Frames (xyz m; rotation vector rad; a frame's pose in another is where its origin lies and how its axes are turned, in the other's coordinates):
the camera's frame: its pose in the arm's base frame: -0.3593 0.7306 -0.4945 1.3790 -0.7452 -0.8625
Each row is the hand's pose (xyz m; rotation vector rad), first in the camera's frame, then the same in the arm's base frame.
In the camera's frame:
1: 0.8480 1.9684 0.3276 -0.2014 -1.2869 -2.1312
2: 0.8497 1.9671 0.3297 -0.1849 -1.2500 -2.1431
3: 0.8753 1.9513 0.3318 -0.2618 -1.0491 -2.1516
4: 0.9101 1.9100 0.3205 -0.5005 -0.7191 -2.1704
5: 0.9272 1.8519 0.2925 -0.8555 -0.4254 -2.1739
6: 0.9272 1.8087 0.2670 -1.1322 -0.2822 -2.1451
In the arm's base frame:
1: -0.0537 -0.1770 1.4507 -0.6129 -0.2951 2.6127
2: -0.0548 -0.1796 1.4495 -0.6508 -0.3178 2.6031
3: -0.0449 -0.2026 1.4327 -0.7716 -0.4814 2.6690
4: -0.0209 -0.2266 1.3892 -0.8590 -0.8635 2.7858
5: 0.0072 -0.2268 1.3287 0.6929 1.2411 -2.6621
6: 0.0256 -0.2136 1.2839 0.4667 1.3957 -2.4747

